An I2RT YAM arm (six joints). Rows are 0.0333 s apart.
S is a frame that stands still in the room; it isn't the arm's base.
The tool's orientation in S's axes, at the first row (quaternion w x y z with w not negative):
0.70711 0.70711 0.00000 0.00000
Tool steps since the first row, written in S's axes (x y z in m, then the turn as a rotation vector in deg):
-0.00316 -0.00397 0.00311 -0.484 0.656 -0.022
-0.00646 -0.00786 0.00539 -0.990 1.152 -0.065
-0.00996 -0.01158 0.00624 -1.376 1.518 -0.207
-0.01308 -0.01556 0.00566 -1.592 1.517 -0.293
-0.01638 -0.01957 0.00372 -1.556 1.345 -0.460
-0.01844 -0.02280 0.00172 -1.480 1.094 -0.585
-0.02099 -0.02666 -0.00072 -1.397 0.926 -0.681
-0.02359 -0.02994 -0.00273 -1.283 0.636 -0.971
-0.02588 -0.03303 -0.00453 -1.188 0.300 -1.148
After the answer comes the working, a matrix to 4 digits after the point.
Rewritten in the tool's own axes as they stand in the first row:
-0.00316 0.00311 0.00397 -0.484 -0.022 -0.656
-0.00646 0.00539 0.00786 -0.990 -0.065 -1.152
-0.00996 0.00624 0.01158 -1.376 -0.207 -1.518
-0.01308 0.00566 0.01556 -1.592 -0.293 -1.517
-0.01638 0.00372 0.01957 -1.556 -0.460 -1.345
-0.01844 0.00172 0.02280 -1.480 -0.585 -1.094
-0.02099 -0.00072 0.02666 -1.397 -0.681 -0.926
-0.02359 -0.00273 0.02994 -1.283 -0.971 -0.636
-0.02588 -0.00453 0.03303 -1.188 -1.148 -0.300

The tool's axes in the first row as the columns of a matrix, in S's axes (rounded; the answer above uses it unrounded):
1.0000 0.0000 0.0000
0.0000 0.0000 -1.0000
0.0000 1.0000 0.0000

